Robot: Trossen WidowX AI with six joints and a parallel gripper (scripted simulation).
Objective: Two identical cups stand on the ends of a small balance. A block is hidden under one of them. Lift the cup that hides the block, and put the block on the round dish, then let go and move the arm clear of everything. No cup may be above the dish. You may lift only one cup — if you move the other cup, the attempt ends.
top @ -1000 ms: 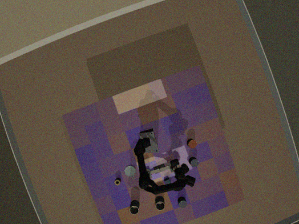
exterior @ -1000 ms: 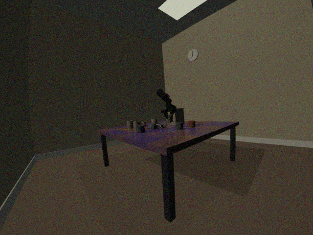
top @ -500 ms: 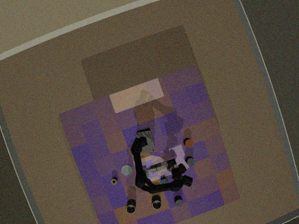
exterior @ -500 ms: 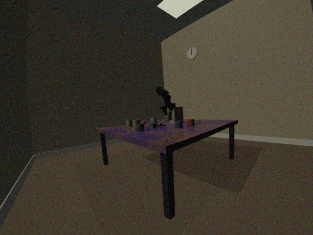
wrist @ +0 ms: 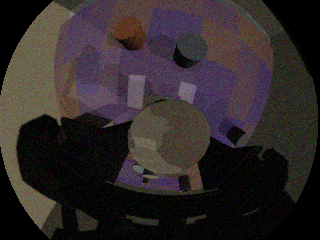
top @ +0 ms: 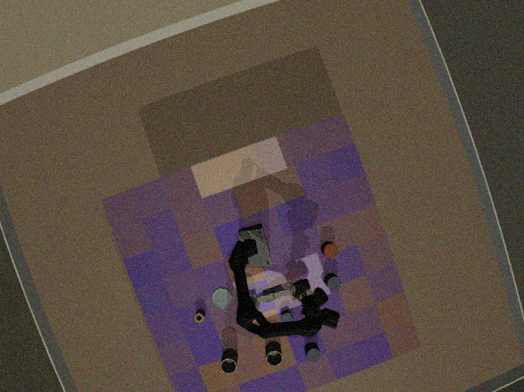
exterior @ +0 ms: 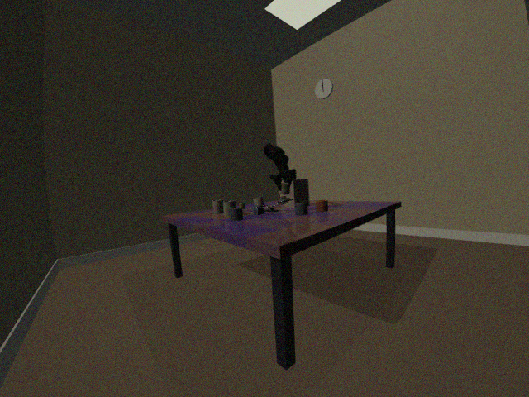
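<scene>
My gripper tip is now 10 mm to the left of the grey block and 50 mm above it. Also, from my gripper tip: orange cup: 150 mm behind, 160 mm to the left, 100 mm below; then balance: 20 mm ahead, 140 mm to the right, 100 mm below; then beige cup: 20 mm to the left, 10 mm above.
</scene>
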